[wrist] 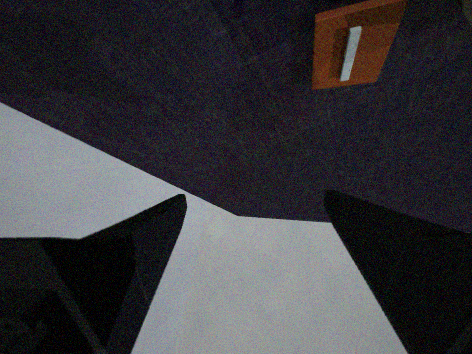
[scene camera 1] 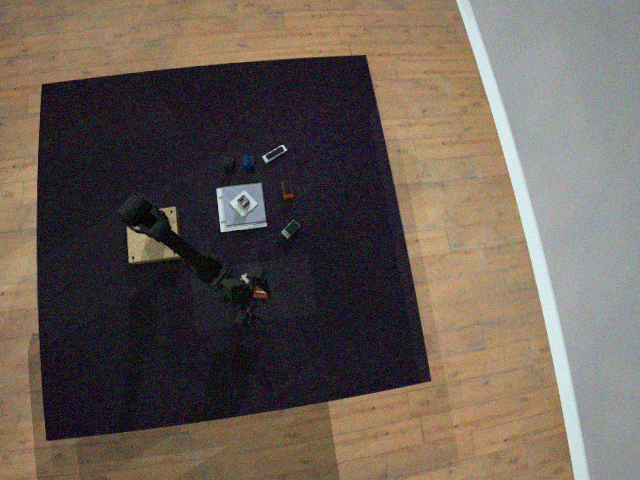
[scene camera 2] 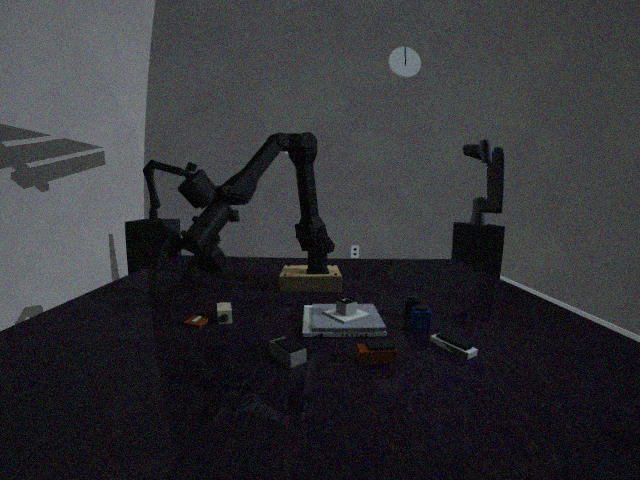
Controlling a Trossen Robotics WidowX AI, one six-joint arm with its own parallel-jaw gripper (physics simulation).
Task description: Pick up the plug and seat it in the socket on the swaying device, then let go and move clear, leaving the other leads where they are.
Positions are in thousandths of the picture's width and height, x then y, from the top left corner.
Labels:
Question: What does the grey plug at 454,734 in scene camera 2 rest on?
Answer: The table.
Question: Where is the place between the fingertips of my gripper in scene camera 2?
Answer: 260,584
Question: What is my gripper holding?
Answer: Nothing.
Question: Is my gripper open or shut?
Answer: Open.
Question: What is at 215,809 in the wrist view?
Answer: My gripper.

